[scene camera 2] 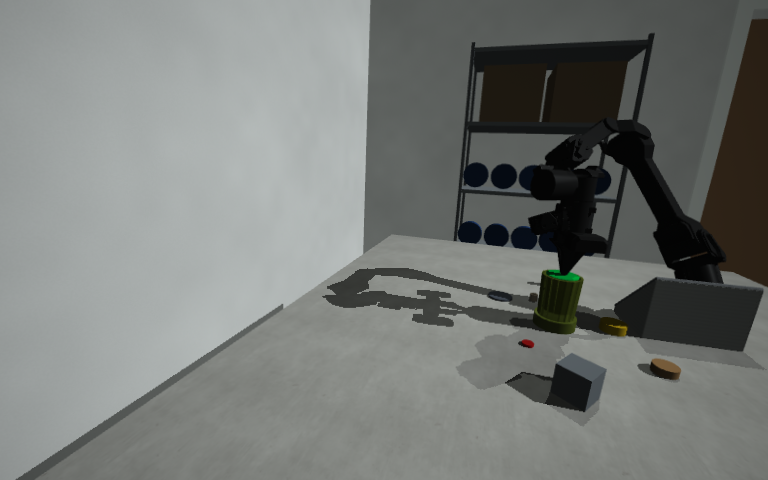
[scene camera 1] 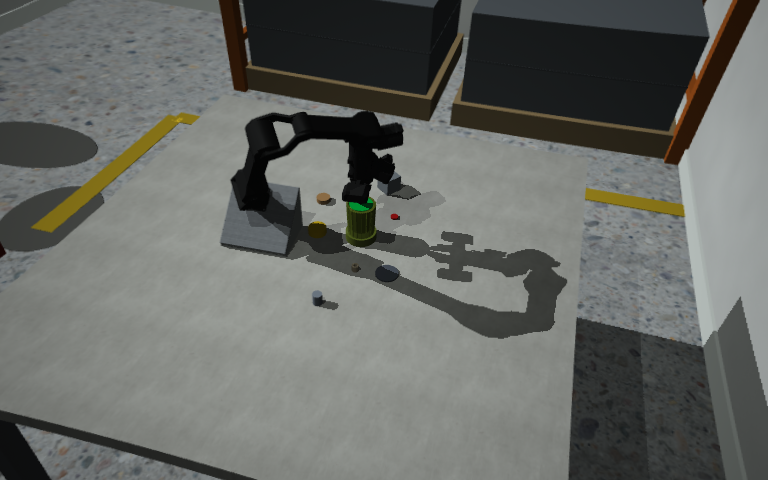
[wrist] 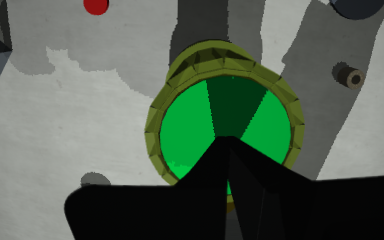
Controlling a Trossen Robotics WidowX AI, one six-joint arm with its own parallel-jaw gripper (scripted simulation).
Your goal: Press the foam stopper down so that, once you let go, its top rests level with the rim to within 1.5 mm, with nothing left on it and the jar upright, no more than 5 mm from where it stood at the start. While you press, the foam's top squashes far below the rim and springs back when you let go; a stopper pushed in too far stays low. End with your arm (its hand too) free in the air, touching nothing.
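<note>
Gripper [scene camera 2: 563, 274] visible, also in scene camera 1 [scene camera 1: 360, 203] and the wrist view [wrist: 225, 145]. Grey cube [scene camera 2: 576, 380], green foam stopper [wrist: 225, 105] visible too.
</note>
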